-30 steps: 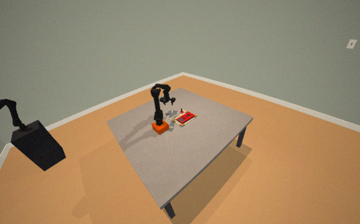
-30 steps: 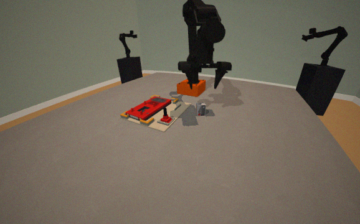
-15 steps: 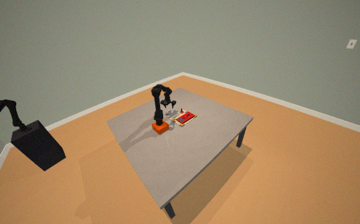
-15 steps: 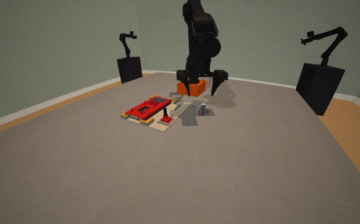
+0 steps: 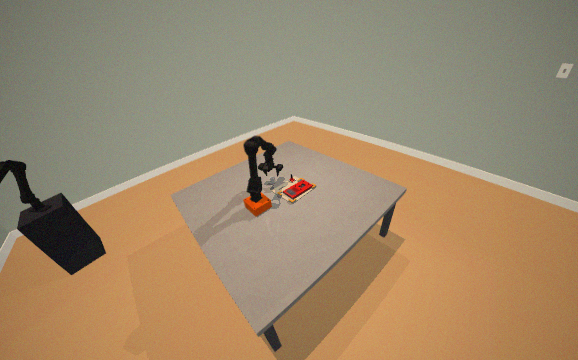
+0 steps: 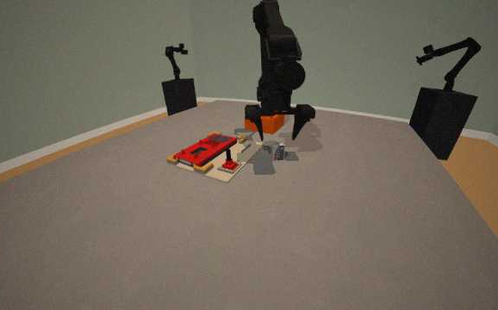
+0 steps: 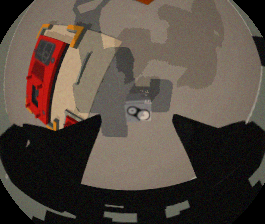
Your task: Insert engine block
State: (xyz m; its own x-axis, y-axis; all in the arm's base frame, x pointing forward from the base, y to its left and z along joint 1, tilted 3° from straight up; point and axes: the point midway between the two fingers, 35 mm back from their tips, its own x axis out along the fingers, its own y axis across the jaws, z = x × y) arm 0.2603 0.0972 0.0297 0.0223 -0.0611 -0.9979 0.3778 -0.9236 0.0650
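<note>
My gripper tip is 4 cm above the grey engine block and 1 cm past it. Round my gripper tip: black upright piece: 11 cm to the right, 9 cm ahead, 3 cm below.
</note>
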